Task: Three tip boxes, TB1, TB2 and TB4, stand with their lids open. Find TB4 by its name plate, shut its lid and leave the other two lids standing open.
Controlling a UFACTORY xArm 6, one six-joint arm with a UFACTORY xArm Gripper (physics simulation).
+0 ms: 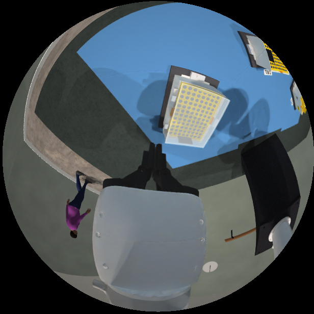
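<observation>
The nearest tip box (192, 112) stands on the blue mat, its clear lid (184, 141) lying over the whole yellow rack; I cannot tell if it is fully down. The white plate (197, 76) at its far end is not readable. The box TB1 (276, 57) is at the upper right, with its name plate (268, 72) readable and its lid (258, 53) standing open. A third box (302, 105) is partly cut off at the right edge, its lid (297, 92) standing open. My gripper (154, 150) is shut and empty, just left of the near box's lid corner.
The blue mat (115, 45) lies on a dark surface (70, 95) with a brown stone-like rim (50, 135). A black panel (272, 185) with a pale cylinder (282, 239) is at the right. A person in a purple top (73, 216) is at the lower left.
</observation>
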